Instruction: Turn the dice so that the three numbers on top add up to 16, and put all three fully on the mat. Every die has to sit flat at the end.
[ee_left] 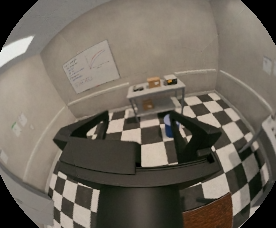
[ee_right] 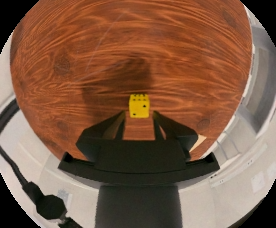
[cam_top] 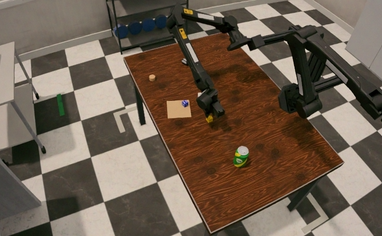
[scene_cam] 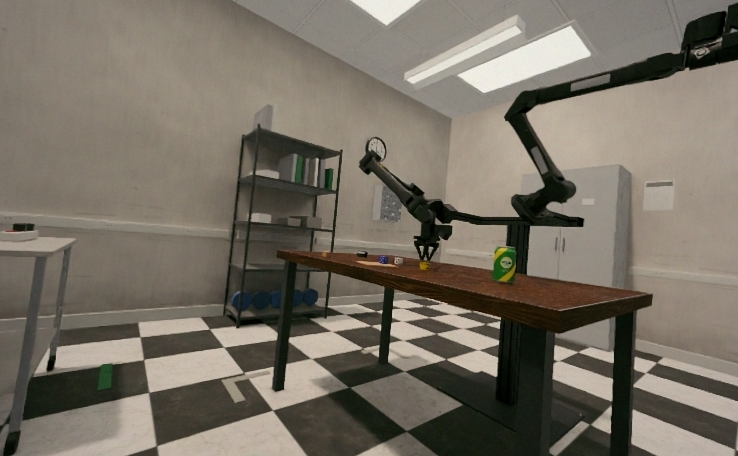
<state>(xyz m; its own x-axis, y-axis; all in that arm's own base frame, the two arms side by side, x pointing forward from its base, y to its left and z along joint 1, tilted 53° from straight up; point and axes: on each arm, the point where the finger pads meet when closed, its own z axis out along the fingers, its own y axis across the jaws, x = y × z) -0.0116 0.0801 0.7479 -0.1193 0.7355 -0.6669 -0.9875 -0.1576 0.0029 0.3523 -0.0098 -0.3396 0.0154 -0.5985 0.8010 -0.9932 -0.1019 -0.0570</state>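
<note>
Now: the yellow die 3 cm below my right hand. Also, from my right hand: tan mat (16 cm to the right, 13 cm ahead, 4 cm below); then blue die (17 cm to the right, 8 cm ahead, 3 cm below); then white die (19 cm to the right, 4 cm behind, 3 cm below).
</note>
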